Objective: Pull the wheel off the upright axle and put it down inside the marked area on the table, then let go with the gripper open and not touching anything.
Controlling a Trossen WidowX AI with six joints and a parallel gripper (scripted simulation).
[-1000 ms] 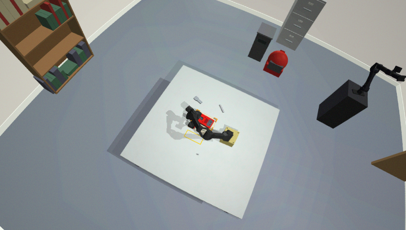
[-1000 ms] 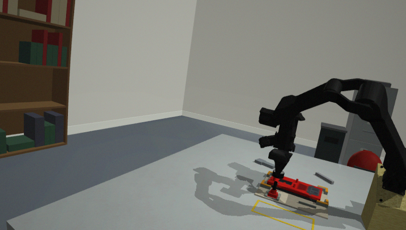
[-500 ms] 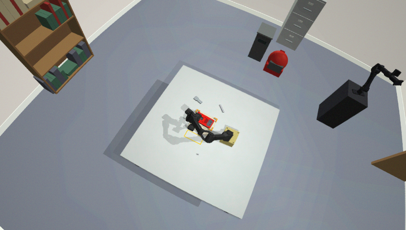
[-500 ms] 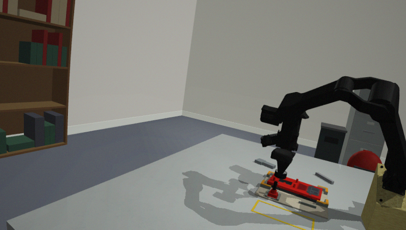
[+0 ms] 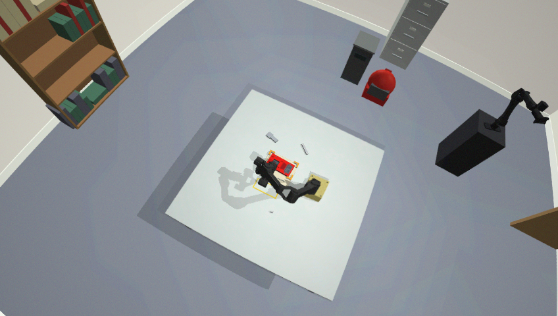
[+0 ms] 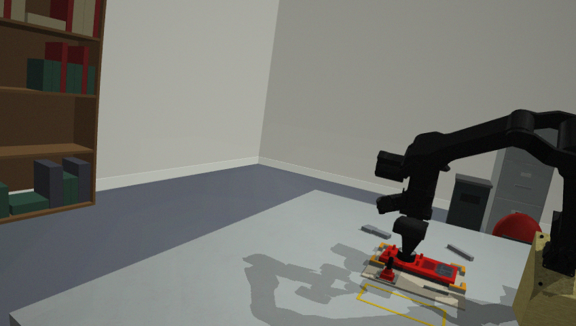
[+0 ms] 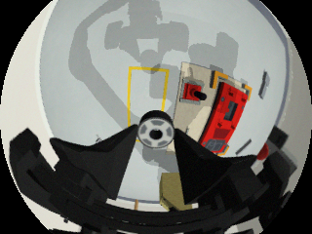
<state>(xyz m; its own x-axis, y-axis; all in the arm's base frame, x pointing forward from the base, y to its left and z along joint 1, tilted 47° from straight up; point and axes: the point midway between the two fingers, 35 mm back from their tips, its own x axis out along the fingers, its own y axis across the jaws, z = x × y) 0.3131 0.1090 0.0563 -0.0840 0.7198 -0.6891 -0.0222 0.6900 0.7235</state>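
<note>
Now: gripper tip 7 cm to the left of the upright axle, 7 cm above it and 4 cm short of it. The rest, counted from my gripper tip: wheel right at my gripper tip; then grey bar 42 cm to the right, 13 cm behind, 10 cm below.
</note>
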